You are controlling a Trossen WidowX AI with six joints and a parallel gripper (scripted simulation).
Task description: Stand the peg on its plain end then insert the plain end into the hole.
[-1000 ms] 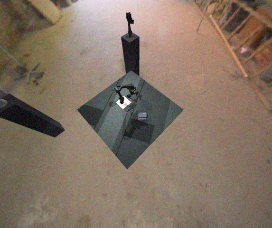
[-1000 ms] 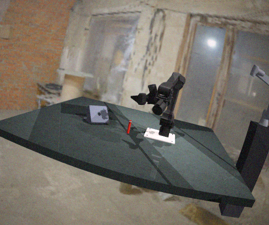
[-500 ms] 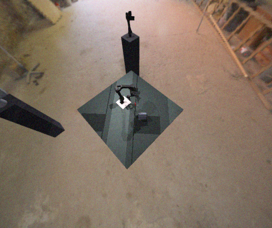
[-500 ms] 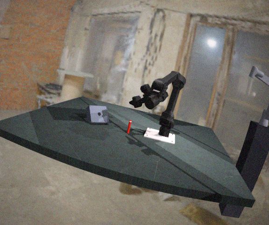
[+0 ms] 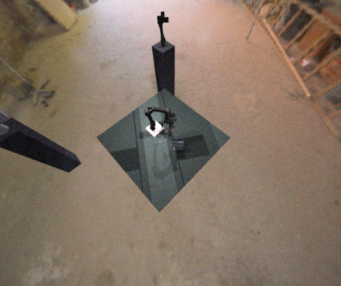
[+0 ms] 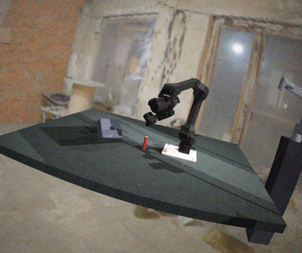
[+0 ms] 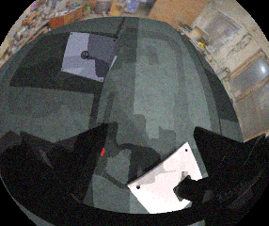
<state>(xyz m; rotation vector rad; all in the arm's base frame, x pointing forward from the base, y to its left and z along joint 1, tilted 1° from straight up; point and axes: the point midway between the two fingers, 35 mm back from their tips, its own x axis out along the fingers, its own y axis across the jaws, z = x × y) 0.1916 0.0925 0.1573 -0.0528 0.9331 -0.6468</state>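
My gripper tip is now 80 mm above the red peg, 50 mm to the right of it and 10 mm short of it. Also, from my gripper tip: grey sloped panel 230 mm ahead, 100 mm below.
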